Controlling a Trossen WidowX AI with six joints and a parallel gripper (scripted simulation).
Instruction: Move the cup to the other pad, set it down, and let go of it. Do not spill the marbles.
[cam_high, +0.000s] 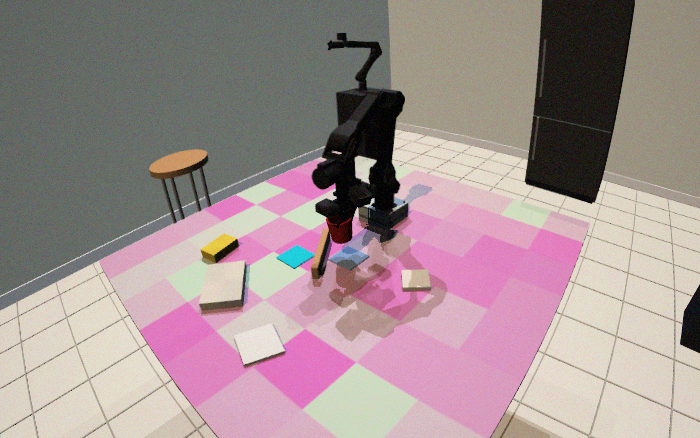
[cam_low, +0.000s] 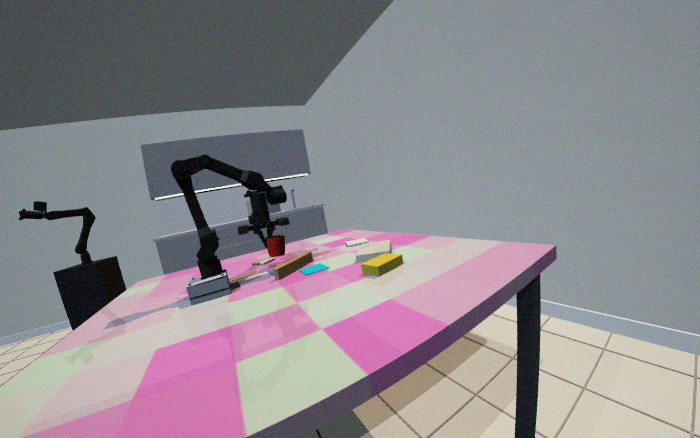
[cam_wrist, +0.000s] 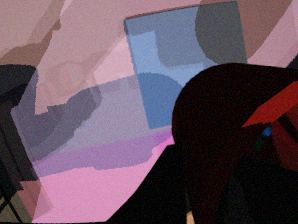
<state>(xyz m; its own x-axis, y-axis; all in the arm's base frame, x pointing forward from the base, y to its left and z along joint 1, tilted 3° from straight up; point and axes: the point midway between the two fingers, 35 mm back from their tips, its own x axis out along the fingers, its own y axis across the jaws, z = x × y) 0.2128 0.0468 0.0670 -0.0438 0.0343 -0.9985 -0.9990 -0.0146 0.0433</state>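
The teal pad lies 13 cm ahead of my gripper tip, 10 cm to the right of it and 11 cm below it. The rest, counted from my gripper tip: red cup 3 cm ahead; then blue pad 3 cm ahead, 2 cm to the left, 11 cm below; then wooden block 8 cm ahead, 4 cm to the right, 9 cm below.
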